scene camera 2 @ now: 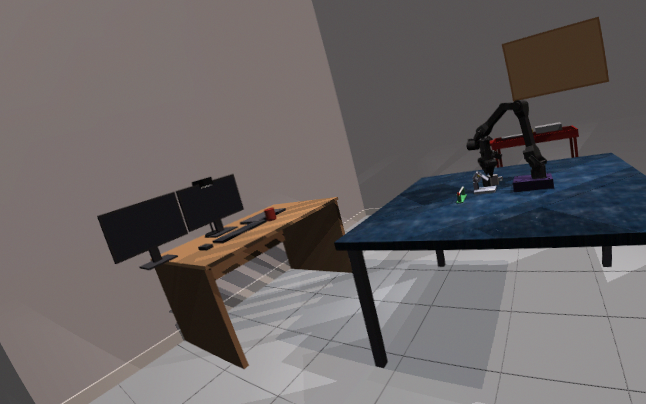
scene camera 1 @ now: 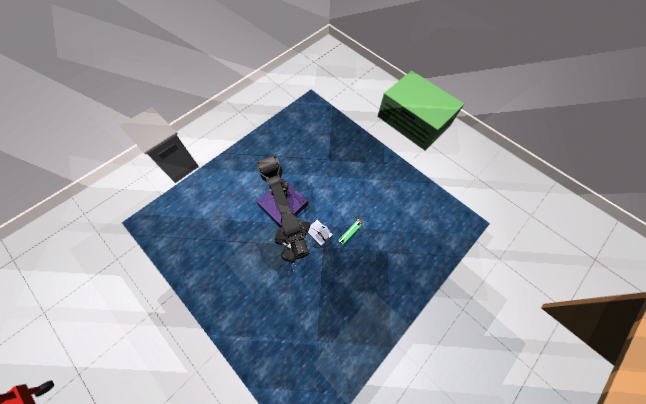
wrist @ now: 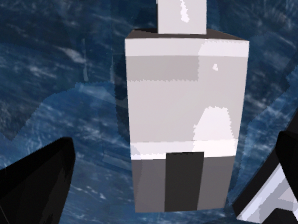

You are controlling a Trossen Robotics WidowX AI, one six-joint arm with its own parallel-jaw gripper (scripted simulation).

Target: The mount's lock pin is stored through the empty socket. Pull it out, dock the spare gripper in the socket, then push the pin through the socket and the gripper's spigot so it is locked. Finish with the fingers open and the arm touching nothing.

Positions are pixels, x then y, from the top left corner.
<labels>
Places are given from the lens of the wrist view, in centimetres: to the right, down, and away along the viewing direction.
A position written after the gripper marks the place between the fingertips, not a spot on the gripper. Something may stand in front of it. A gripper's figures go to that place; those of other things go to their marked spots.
gripper (wrist: pixel 181 145): 1, 1, 10
spare gripper (wrist: pixel 185 82): 1, -1, 9
</labels>
